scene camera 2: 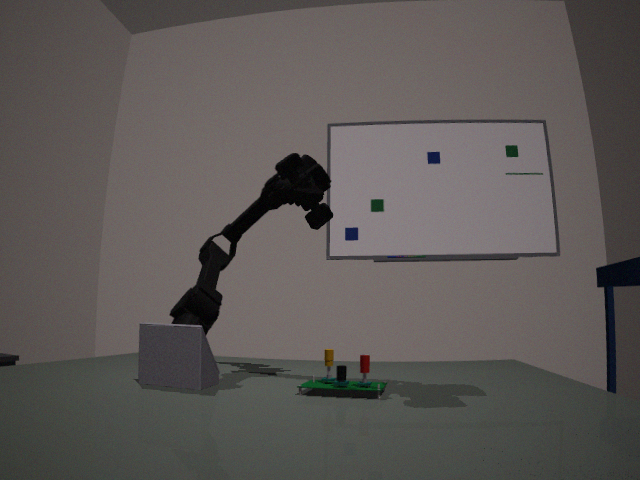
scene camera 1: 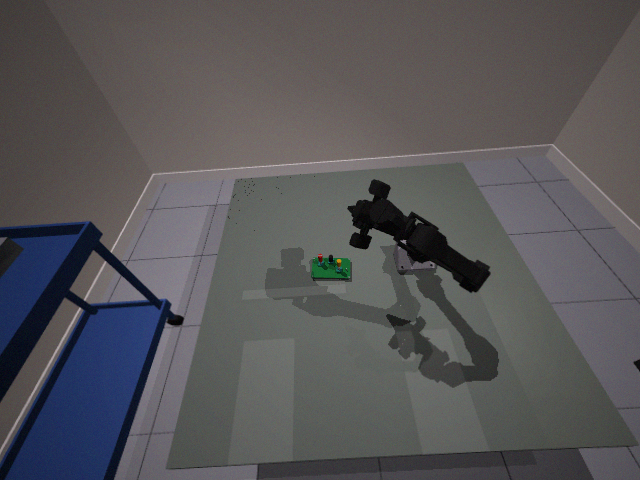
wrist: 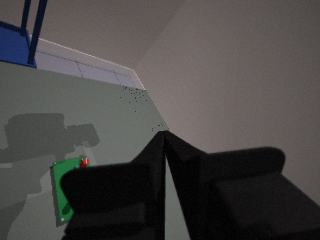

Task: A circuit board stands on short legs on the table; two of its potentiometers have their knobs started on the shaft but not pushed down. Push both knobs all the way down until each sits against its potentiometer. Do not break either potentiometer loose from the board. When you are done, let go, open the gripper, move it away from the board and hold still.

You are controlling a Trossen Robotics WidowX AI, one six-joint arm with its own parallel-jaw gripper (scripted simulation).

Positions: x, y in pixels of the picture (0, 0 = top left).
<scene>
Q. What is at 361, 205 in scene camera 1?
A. My gripper.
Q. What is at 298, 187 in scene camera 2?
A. My gripper.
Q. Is my gripper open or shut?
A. Shut.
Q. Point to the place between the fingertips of my gripper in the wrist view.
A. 163, 135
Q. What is my gripper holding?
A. Nothing.
</scene>
